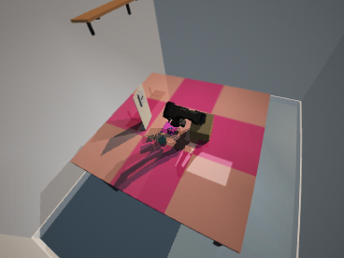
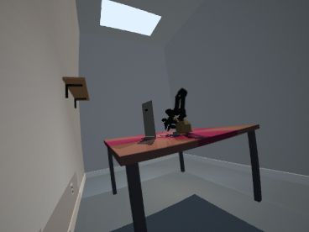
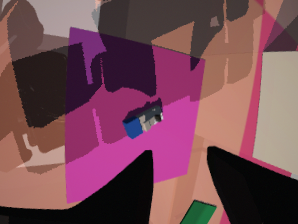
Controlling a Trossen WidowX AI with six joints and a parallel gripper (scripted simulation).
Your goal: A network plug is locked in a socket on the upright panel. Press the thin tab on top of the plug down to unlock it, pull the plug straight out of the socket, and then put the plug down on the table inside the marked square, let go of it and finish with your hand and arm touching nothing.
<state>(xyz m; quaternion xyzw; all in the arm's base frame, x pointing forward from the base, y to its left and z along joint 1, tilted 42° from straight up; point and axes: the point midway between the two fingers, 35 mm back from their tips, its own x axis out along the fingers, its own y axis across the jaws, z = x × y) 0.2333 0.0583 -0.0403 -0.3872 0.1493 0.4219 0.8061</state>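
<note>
Right now my gripper tip is 4 cm above the grey network plug and 1 cm to the right of it. Also, from my gripper tip: pale panel: 22 cm ahead, 12 cm above, 1 cm to the right.
</note>
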